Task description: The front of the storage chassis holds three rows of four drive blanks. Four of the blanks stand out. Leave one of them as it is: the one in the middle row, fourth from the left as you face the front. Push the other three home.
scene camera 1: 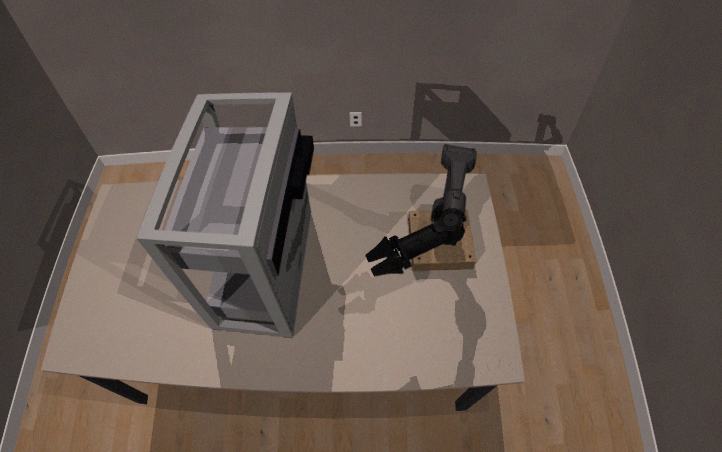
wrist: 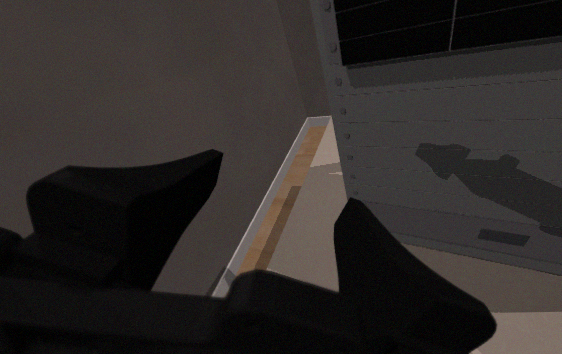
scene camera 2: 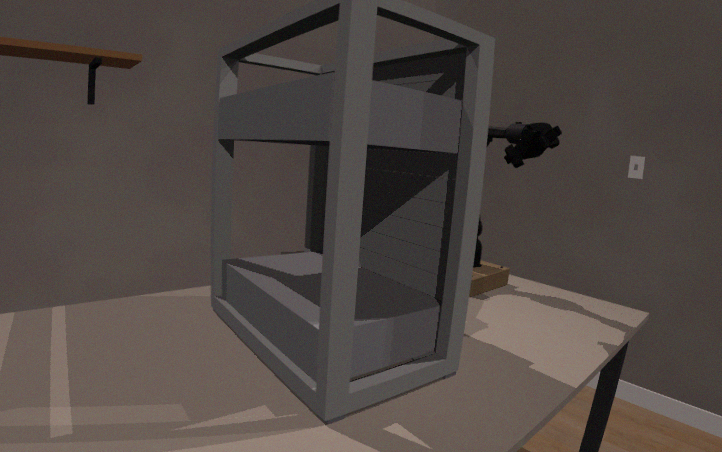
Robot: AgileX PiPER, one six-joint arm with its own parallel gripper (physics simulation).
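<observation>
The storage chassis (scene camera 1: pixel 199 238) (scene camera 2: pixel 349 213) (wrist: pixel 425 110) is a tall grey frame standing on the table, its front turned towards the arm. Black drive blanks (scene camera 1: pixel 304 154) (wrist: pixel 395 42) show edge-on high on that front in scene camera 1, and part of them shows at the top right of the wrist view. In scene camera 1 a black block stands out at the far end; its row, and how far each of the other blanks stands out, cannot be told. My gripper (scene camera 1: pixel 370 265) (scene camera 2: pixel 535 149) (wrist: pixel 281 190) is open and empty, in front of the chassis and apart from it.
The arm stands on a wooden base block (scene camera 1: pixel 444 261) (scene camera 2: pixel 492 279) on the pale table (scene camera 1: pixel 415 346) (scene camera 2: pixel 159 351). The chassis's lower front panel lies below the blanks. A wooden wall shelf (scene camera 2: pixel 69 53) hangs behind the chassis in scene camera 2. Long shadows cross the table and chassis front.
</observation>
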